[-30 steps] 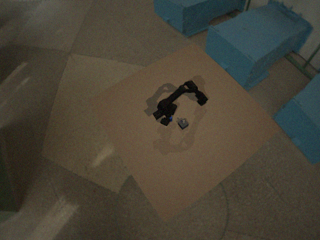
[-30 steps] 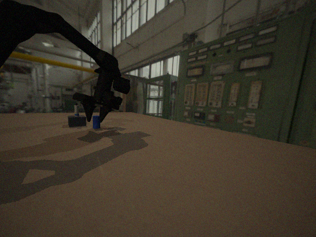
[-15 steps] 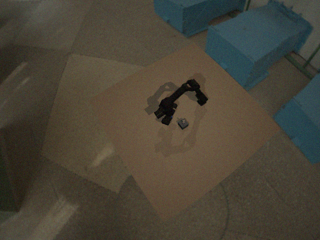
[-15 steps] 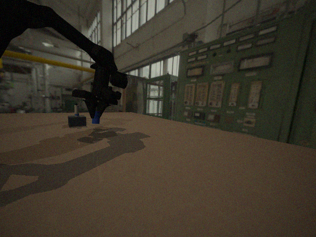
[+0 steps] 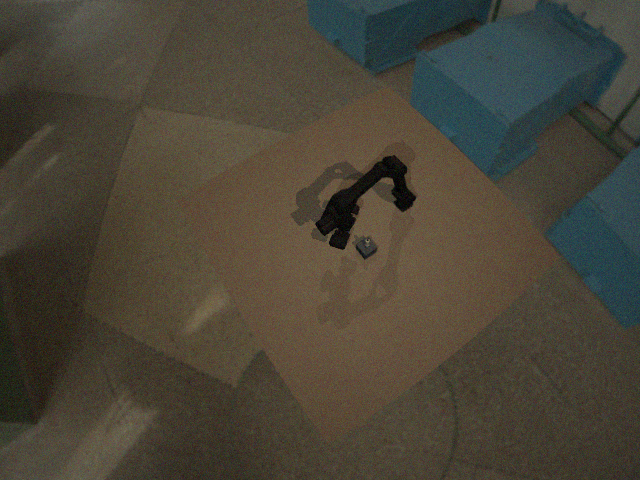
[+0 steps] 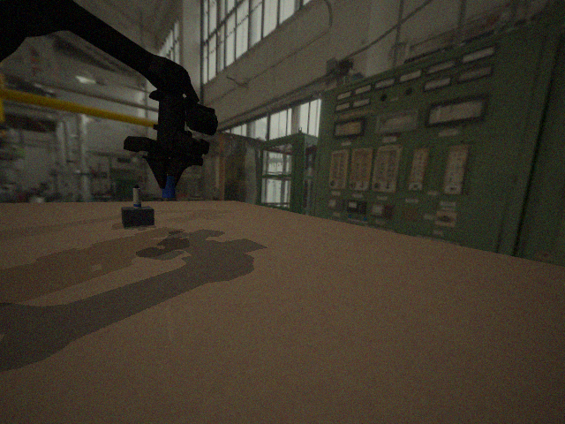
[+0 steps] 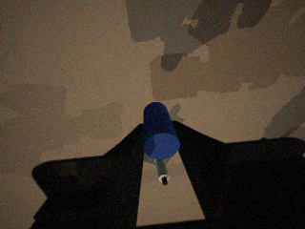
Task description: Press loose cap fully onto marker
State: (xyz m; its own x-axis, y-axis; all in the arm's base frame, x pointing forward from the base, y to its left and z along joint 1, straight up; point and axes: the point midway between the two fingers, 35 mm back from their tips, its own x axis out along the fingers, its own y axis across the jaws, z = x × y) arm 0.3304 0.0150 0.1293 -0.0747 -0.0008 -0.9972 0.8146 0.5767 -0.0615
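Right now the dark holder block is 50 mm behind my gripper tip, 70 mm to the left of it and 70 mm below it. The rest, counted from my gripper tip: blue cap 10 mm above.
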